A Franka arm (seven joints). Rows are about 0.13 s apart.
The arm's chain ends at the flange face. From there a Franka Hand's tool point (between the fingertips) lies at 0.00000 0.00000 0.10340 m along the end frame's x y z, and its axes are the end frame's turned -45 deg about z.
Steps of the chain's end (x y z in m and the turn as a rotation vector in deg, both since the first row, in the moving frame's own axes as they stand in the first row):
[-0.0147, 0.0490, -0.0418, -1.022, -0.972, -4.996]
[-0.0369, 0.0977, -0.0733, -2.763, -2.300, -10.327]
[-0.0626, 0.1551, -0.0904, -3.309, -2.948, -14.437]
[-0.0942, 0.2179, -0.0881, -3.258, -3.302, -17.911]
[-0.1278, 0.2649, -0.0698, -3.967, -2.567, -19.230]
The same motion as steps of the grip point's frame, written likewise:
[-0.0476, 0.0244, -0.0418, -0.035, -1.410, -4.996]
[-0.1015, 0.0442, -0.0735, -0.327, -3.580, -10.327]
[-0.1618, 0.0669, -0.0907, -0.255, -4.424, -14.437]
[-0.2289, 0.0887, -0.0884, 0.031, -4.639, -17.911]
[-0.2856, 0.1001, -0.0701, -0.990, -4.620, -19.230]

